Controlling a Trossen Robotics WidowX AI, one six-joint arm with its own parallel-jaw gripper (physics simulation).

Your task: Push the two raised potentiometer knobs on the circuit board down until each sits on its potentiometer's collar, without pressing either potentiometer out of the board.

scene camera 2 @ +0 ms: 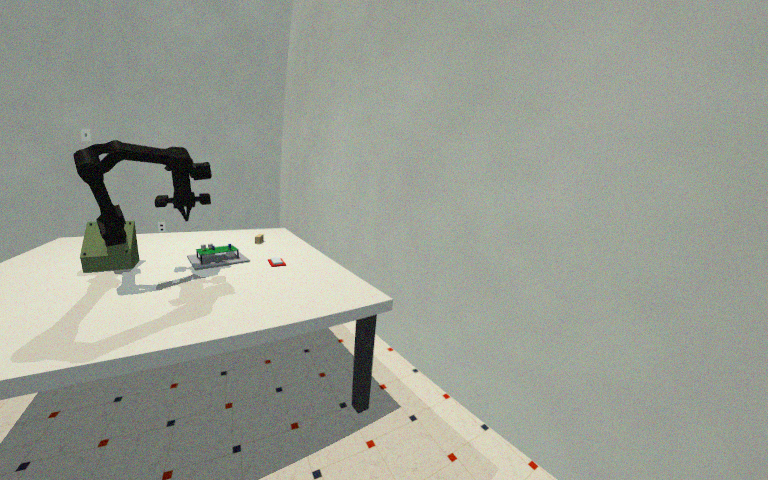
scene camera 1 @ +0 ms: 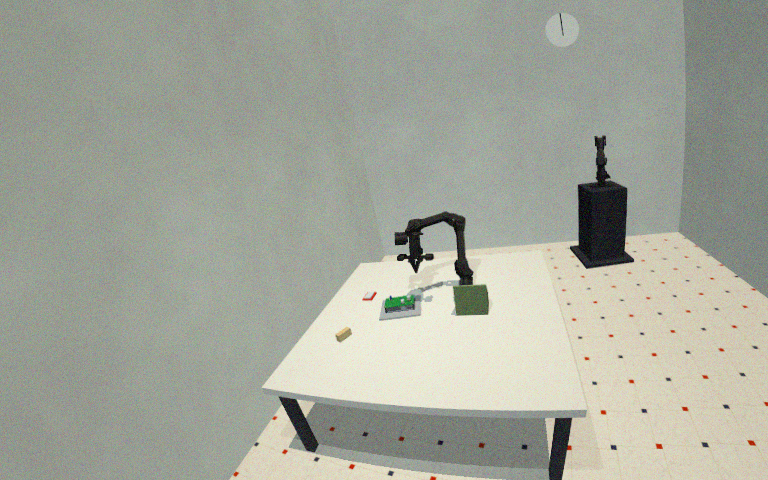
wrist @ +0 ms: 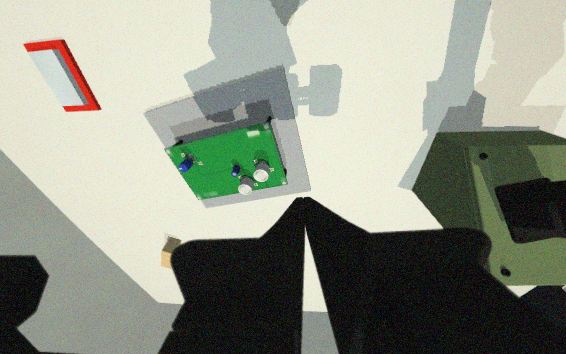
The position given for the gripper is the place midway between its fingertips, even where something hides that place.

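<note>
On the table rests a red and white piece (wrist: pixel 54 60). The gripper (scene camera 2: pixel 187 221), which the wrist view also shows as the gripper (wrist: pixel 302 203), is shut and holds nothing.
</note>
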